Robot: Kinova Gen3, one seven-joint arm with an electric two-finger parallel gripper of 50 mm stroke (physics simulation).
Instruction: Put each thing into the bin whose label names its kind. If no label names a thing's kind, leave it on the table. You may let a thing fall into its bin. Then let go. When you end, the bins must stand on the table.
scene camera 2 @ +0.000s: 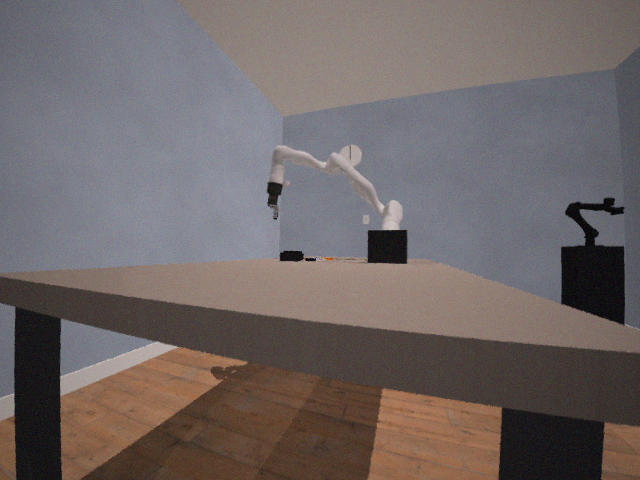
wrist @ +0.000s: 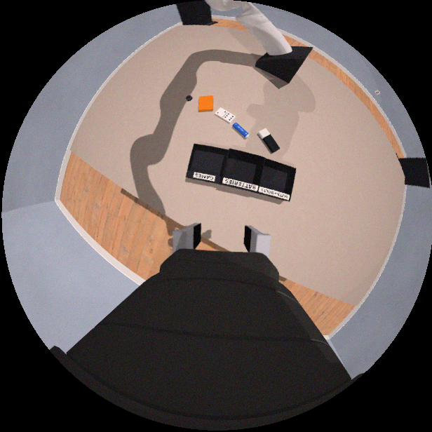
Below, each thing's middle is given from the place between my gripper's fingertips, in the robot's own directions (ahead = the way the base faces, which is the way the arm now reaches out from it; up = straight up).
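Labels:
The black bin row [wrist: 231, 167] sits 190 mm below my hand, and it is also 100 mm behind my hand and 20 mm to the right of it.

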